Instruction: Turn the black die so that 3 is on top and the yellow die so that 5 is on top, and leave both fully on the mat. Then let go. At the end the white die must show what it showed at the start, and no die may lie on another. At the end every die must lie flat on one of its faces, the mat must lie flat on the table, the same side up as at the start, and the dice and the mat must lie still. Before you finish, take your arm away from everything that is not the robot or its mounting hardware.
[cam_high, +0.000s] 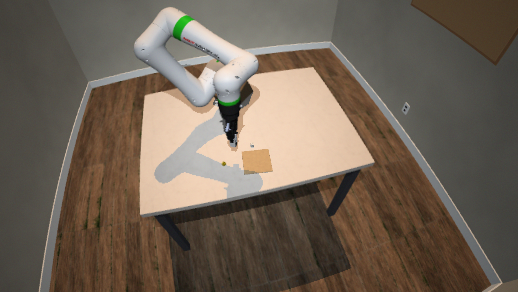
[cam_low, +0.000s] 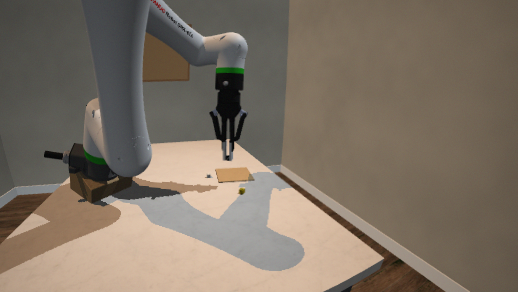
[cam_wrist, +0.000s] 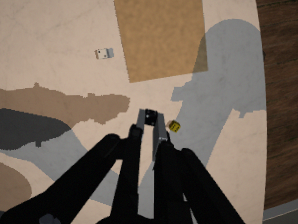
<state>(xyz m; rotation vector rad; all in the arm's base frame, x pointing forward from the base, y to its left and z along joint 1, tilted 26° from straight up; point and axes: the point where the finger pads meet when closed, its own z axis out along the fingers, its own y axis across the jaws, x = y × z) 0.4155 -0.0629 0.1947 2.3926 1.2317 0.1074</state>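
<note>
My gripper is now 13 cm above the tan mat, 9 cm to the right of it and 7 cm short of it. The rest, counted from my hand: white die (13 cm below, 11 cm to the left, 4 cm behind); then yellow die (13 cm below, 7 cm to the right, 2 cm ahead); then black die (3 cm below).
</note>
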